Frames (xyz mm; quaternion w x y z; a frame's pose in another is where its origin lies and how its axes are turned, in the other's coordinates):
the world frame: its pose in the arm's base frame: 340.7 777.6 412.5 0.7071 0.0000 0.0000 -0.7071
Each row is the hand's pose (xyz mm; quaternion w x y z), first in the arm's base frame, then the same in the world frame.
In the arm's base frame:
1: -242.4 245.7 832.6 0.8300 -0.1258 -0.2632 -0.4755
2: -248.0 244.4 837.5 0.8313 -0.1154 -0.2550 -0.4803
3: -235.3 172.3 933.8 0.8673 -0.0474 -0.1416 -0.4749
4: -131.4 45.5 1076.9 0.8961 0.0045 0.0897 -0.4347
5: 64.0 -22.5 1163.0 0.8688 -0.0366 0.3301 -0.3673
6: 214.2 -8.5 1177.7 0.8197 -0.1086 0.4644 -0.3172
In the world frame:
1: 531.9 -583.1 420.1 0.9231 0.0972 -0.2751 0.2507
2: 533.2 -588.7 425.0 0.9274 0.0987 -0.2619 0.2482
3: 605.3 -576.0 521.3 0.9491 0.0666 -0.1336 0.2775
4: 732.1 -472.1 664.4 0.9410 -0.0602 0.0666 0.3263
5: 800.1 -276.7 750.5 0.8740 -0.2593 0.2075 0.3546
6: 786.1 -126.5 765.2 0.8039 -0.4052 0.2516 0.3553

